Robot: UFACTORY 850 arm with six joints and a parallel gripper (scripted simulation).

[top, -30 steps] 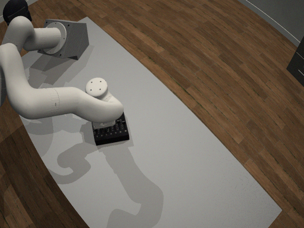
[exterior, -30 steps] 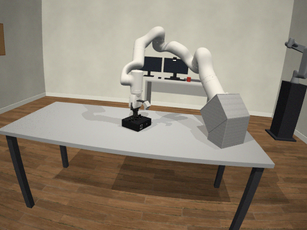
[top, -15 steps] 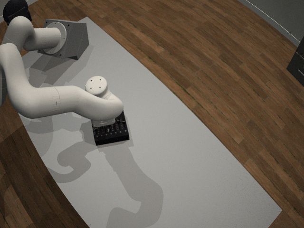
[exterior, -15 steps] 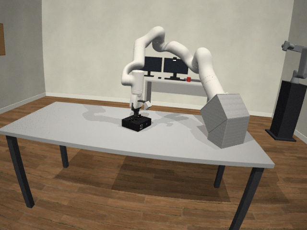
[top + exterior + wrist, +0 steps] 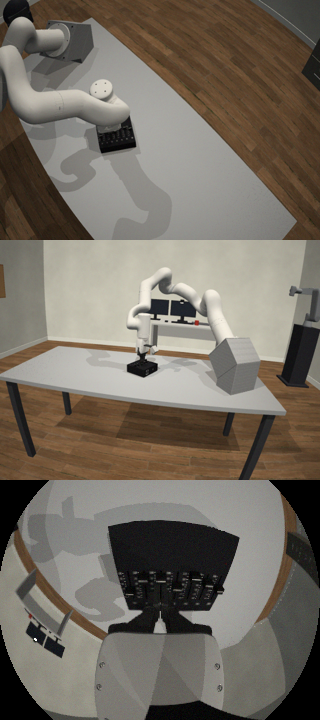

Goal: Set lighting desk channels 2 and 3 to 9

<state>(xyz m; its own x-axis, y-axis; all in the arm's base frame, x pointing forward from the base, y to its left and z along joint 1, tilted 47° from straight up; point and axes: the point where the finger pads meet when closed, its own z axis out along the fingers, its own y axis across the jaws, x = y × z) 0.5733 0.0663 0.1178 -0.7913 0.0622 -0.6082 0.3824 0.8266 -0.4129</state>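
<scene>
My gripper is now 30 mm past the fader cap, 10 mm to the left of it and 10 mm above it.
</scene>
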